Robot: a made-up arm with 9 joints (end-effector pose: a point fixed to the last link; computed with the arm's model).
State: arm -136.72 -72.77 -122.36 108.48 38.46 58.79 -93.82 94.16 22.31
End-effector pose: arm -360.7 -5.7 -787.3 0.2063 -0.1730 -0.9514 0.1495
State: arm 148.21 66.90 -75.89 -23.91 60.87 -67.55 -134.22 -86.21 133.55
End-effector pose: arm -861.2 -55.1 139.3 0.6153 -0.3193 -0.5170 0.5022
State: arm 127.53 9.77 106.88 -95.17 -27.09 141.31 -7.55 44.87 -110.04
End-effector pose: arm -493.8 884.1 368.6 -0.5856 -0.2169 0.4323 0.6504
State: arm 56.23 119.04 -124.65 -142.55 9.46 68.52 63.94 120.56 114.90
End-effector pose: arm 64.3 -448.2 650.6 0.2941 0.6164 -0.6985 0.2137
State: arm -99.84 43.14 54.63 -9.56 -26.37 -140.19 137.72 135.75 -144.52
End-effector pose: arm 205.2 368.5 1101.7 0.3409 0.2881 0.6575 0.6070
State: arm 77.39 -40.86 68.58 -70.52 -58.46 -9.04 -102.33 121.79 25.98
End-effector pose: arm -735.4 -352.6 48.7 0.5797 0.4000 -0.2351 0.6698
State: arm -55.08 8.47 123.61 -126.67 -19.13 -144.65 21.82 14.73 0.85
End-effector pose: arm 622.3 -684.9 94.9 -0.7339 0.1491 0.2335 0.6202
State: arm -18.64 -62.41 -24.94 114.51 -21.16 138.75 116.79 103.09 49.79
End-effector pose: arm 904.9 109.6 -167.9 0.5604 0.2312 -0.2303 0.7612
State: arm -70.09 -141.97 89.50 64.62 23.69 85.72 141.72 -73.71 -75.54
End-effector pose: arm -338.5 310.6 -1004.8 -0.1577 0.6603 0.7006 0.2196
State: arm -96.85 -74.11 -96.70 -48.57 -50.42 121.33 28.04 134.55 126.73
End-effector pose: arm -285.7 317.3 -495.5 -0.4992 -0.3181 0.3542 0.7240
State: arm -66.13 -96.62 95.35 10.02 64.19 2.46 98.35 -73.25 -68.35
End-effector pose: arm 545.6 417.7 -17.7 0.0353 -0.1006 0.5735 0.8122
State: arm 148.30 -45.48 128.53 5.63 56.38 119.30 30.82 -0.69 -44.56
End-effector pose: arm -112.5 760.6 -614.1 -0.0133 0.3348 0.4986 0.7995
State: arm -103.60 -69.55 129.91 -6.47 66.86 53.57 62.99 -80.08 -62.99
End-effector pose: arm 758.6 290.2 22.1 0.5453 -0.1035 0.4090 0.7244
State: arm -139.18 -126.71 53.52 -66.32 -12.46 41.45 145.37 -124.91 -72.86
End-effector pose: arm 331.2 408.8 -238.9 -0.2897 -0.0675 -0.0758 0.9517
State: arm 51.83 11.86 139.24 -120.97 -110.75 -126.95 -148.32 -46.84 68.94
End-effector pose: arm -577.3 -520.1 667.5 0.2241 0.6193 -0.2505 0.7096
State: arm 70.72 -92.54 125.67 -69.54 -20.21 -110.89 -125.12 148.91 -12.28
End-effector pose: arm -263.6 -78.6 -172.0 0.1707 -0.6568 -0.2223 0.7000
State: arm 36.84 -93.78 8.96 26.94 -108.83 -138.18 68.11 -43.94 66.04
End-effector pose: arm 879.1 -817.9 -31.4 -0.6649 -0.1103 0.6109 0.4154
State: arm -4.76 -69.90 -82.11 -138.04 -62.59 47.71 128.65 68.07 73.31
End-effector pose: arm 317.3 128.6 -461.7 0.6402 -0.0173 -0.0228 0.7677
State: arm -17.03 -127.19 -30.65 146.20 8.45 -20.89 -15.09 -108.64 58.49
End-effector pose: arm 522.5 124.6 -587.4 -0.4927 -0.4086 -0.6350 0.4325
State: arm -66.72 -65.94 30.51 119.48 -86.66 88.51 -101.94 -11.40 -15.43
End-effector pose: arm 650.7 485.0 416.2 0.2961 -0.7635 0.3527 0.4527
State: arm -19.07 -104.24 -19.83 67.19 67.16 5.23 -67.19 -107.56 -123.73
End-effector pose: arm 979.7 -372.8 -456.8 -0.5280 0.5883 -0.5174 0.3278
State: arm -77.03 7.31 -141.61 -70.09 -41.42 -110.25 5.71 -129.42 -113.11
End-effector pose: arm 1264.4 94.0 -294.5 0.4456 0.2818 0.4591 0.7150
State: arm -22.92 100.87 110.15 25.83 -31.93 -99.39 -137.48 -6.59 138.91
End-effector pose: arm -251.4 53.2 -146.5 -0.3401 -0.9303 0.0458 0.1297
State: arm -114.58 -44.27 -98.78 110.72 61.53 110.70 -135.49 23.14 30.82
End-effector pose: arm 15.4 312.7 -948.9 -0.2787 0.1099 0.1964 0.9336
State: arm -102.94 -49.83 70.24 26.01 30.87 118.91 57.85 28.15 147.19
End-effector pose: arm 1103.4 131.9 -72.7 -0.0877 0.8155 -0.5033 0.2720
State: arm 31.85 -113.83 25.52 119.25 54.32 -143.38 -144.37 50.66 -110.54
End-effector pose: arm 700.9 -662.3 -1275.1 -0.4780 0.6505 0.0703 0.5861
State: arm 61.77 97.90 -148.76 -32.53 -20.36 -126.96 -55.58 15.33 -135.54
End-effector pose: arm -793.3 -359.5 100.5 0.5147 -0.7598 -0.3828 0.1056
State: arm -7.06 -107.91 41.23 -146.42 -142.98 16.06 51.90 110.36 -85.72
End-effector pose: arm 1191.6 3.5 -307.2 0.8431 0.1517 0.4495 0.2532
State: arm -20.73 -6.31 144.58 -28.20 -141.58 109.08 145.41 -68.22 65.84
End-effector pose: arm 331.8 -793.2 418.7 -0.1512 0.5490 0.4732 0.6722
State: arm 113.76 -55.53 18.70 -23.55 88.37 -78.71 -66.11 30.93 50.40
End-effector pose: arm -531.5 -336.4 129.2 0.1337 0.7463 0.5678 0.3206
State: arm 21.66 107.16 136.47 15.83 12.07 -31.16 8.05 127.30 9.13
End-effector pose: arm -345.3 242.2 268.0 0.3443 0.8713 -0.2420 0.2523
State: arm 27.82 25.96 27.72 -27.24 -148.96 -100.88 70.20 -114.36 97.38
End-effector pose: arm 769.9 -892.3 370.0 -0.3056 0.2136 0.7132 0.5936
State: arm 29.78 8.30 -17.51 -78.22 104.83 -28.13 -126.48 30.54 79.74
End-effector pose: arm 572.4 -638.4 -54.3 0.4210 0.4465 0.7295 0.3020
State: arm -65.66 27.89 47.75 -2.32 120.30 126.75 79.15 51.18 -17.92
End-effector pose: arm 619.6 -179.1 659.3 -0.3989 -0.3650 -0.5347 0.6494
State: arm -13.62 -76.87 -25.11 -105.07 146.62 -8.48 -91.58 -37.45 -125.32
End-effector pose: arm 967.0 -284.8 -43.6 0.5635 -0.0640 -0.0597 0.8215
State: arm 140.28 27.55 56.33 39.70 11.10 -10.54 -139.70 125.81 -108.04
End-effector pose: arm -176.7 473.0 573.7 -0.6707 -0.0561 0.3202 0.6667
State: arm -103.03 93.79 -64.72 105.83 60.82 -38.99 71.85 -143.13 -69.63
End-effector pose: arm -123.1 662.1 1249.9 -0.0687 -0.6350 0.1094 0.7616
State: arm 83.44 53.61 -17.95 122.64 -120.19 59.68 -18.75 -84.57 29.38
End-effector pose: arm -553.2 -875.3 285.2 -0.0281 0.8630 0.1274 0.4880
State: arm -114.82 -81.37 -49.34 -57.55 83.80 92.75 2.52 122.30 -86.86
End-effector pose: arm -79.5 891.3 232.5 -0.5366 -0.5090 -0.5569 0.3781
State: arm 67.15 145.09 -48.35 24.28 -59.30 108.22 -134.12 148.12 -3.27
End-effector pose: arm 422.3 -816.7 144.2 0.2572 0.2539 -0.5070 0.7825
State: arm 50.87 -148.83 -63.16 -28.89 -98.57 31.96 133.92 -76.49 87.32
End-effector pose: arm 666.0 -250.8 -132.3 -0.3196 -0.6568 -0.6390 0.2410
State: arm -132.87 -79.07 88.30 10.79 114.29 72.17 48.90 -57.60 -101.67
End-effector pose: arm 613.4 787.3 -367.5 0.4420 0.3557 0.4736 0.6737
